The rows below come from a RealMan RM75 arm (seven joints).
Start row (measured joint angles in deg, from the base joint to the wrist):
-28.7 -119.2 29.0 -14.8 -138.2 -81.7 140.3
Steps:
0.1 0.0 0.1 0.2 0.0 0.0 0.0
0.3 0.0 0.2 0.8 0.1 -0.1 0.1
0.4 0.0 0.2 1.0 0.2 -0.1 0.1
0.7 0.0 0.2 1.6 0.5 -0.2 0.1
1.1 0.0 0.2 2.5 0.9 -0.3 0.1
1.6 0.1 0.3 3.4 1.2 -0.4 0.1
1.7 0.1 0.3 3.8 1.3 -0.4 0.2
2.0 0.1 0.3 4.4 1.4 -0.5 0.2
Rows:
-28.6 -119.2 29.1 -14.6 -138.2 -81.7 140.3
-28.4 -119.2 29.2 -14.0 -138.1 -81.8 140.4
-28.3 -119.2 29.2 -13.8 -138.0 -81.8 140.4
-28.0 -119.2 29.2 -13.2 -137.7 -81.9 140.4
-27.6 -119.2 29.2 -12.3 -137.3 -82.0 140.4
-27.1 -119.1 29.3 -11.4 -137.0 -82.1 140.4
-27.0 -119.1 29.3 -11.0 -136.9 -82.1 140.5
-26.7 -119.1 29.3 -10.4 -136.8 -82.2 140.5

